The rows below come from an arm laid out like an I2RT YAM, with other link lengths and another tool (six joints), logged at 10 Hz.
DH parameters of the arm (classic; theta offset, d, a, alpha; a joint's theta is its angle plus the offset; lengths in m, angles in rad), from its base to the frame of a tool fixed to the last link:
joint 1: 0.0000 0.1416 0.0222 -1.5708
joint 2: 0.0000 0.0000 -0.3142 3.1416
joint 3: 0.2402 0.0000 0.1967 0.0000
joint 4: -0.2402 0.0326 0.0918 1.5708
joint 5: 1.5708 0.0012 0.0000 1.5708
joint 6: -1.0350 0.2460 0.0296 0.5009
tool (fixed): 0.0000 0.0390 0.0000 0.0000
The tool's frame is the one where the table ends.
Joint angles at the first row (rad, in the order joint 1, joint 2, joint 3, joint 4, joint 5, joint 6):
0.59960 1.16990 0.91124 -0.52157 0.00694 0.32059
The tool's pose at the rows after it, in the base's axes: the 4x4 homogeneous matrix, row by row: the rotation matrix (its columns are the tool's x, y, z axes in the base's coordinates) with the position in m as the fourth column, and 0 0 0 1 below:
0.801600, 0.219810, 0.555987, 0.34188; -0.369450, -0.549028, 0.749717, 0.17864; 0.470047, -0.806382, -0.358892, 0.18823; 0, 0, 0, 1
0.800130, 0.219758, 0.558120, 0.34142; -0.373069, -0.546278, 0.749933, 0.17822; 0.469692, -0.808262, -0.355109, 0.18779; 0, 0, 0, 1
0.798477, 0.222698, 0.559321, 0.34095; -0.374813, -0.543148, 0.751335, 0.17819; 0.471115, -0.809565, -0.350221, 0.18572; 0, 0, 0, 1
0.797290, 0.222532, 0.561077, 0.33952; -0.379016, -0.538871, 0.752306, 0.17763; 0.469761, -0.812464, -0.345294, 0.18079; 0, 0, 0, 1
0.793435, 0.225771, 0.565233, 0.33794; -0.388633, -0.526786, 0.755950, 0.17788; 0.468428, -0.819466, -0.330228, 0.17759; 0, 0, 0, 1
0.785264, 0.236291, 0.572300, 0.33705; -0.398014, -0.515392, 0.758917, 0.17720; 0.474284, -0.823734, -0.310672, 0.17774; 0, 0, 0, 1
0.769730, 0.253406, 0.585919, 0.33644; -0.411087, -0.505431, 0.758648, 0.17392; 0.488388, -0.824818, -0.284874, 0.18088; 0, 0, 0, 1
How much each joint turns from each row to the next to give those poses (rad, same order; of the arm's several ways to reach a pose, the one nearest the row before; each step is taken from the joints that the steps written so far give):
0.00008 -0.00244 -0.00568 0.00516 0.00264 0.00297
-0.00022 -0.00476 -0.00883 0.00746 -0.00036 0.00316
0.00016 -0.00530 -0.01990 0.01972 -0.00076 0.00088
0.00030 -0.00758 -0.03357 0.03007 -0.00135 0.00451
0.00091 -0.01366 -0.04061 0.04056 -0.00383 0.00956
0.00014 -0.01910 -0.03593 0.03731 -0.00019 0.00499
-0.00078 -0.03041 -0.03762 0.03650 0.00706 0.00271

